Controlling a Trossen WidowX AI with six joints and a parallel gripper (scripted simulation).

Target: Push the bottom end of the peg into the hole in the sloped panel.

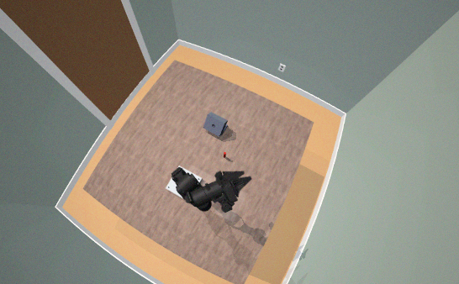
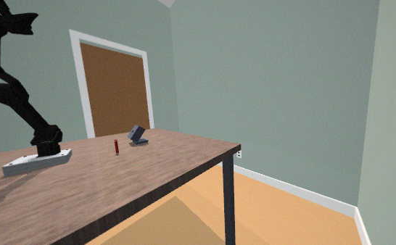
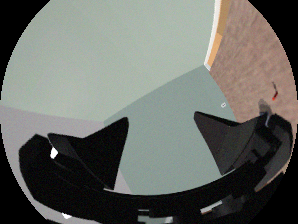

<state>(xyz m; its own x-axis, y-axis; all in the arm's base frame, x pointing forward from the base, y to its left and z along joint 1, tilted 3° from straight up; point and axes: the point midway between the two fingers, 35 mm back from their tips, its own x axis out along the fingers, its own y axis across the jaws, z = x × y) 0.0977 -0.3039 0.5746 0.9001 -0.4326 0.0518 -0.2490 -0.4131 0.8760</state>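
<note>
The red peg is 150 mm ahead of my gripper tip, 200 mm to the left of it and 560 mm below it. The rest, counted from my gripper tip: sloped panel: 270 mm ahead, 380 mm to the left, 550 mm below.
</note>
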